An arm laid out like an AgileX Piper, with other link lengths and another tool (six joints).
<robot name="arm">
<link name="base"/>
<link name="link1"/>
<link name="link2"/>
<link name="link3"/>
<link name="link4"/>
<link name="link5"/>
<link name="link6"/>
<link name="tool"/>
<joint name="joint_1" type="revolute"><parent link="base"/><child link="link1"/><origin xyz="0 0 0.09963"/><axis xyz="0 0 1"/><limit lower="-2.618" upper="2.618"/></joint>
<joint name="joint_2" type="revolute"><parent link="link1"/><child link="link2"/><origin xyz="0 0 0"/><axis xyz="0 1 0"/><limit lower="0" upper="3.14"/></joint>
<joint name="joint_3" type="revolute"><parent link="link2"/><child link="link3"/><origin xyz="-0.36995 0 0.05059"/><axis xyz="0 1 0"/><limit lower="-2.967" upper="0"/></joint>
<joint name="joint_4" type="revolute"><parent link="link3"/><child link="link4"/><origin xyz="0.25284 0 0.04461"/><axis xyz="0.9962 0 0.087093"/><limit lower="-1.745" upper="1.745"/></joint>
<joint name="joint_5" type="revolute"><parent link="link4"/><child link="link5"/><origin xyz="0 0 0"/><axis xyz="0 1 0"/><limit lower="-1.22" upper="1.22"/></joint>
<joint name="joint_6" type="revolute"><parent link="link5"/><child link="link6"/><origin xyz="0.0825 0 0.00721"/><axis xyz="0.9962 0 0.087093"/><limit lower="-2.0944" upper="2.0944"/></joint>
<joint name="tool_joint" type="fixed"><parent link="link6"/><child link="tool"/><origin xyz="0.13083 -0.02 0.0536" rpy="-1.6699 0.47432 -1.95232"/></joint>
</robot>
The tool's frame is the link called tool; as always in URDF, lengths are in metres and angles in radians.
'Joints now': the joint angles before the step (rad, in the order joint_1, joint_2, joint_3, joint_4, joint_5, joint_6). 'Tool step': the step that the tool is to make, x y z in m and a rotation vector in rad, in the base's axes. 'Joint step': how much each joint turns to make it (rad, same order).
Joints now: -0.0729, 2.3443, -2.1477, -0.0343, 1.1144, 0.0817
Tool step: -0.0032, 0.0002, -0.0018, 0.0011, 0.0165, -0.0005
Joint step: 0.0001, -0.0001, 0.0002, 0.0000, 0.0165, 0.0000
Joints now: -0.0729, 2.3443, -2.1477, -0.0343, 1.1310, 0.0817
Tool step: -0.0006, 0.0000, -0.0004, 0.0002, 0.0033, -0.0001
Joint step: 0.0000, 0.0002, -0.0002, 0.0000, 0.0033, -0.0001
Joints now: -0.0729, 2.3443, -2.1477, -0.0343, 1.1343, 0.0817
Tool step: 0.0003, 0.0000, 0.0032, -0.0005, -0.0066, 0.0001
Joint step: 0.0000, -0.0043, -0.0003, 0.0000, -0.0019, 0.0000
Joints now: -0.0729, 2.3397, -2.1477, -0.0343, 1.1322, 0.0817
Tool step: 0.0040, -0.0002, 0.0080, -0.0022, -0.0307, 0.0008
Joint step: 0.0000, -0.0082, -0.0002, 0.0000, -0.0224, 0.0000
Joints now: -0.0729, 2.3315, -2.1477, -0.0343, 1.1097, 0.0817
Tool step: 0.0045, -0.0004, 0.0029, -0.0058, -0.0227, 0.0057
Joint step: 0.0001, 0.0002, -0.0006, -0.0024, -0.0228, -0.0050
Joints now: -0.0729, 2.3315, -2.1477, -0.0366, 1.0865, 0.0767
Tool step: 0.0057, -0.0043, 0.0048, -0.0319, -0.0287, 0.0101
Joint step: 0.0006, 0.0001, -0.0003, -0.0278, -0.0309, -0.0057
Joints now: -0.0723, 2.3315, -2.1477, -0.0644, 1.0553, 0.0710
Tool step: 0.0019, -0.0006, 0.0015, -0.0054, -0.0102, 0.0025
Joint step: 0.0001, -0.0002, 0.0004, -0.0042, -0.0109, -0.0014
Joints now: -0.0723, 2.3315, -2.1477, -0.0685, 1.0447, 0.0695
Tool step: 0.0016, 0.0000, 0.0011, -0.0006, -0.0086, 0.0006
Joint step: 0.0001, 0.0001, -0.0003, -0.0001, -0.0085, 0.0001
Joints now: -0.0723, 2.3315, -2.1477, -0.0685, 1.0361, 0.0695
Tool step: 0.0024, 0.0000, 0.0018, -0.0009, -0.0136, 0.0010
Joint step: 0.0001, -0.0002, 0.0004, 0.0000, -0.0138, 0.0000
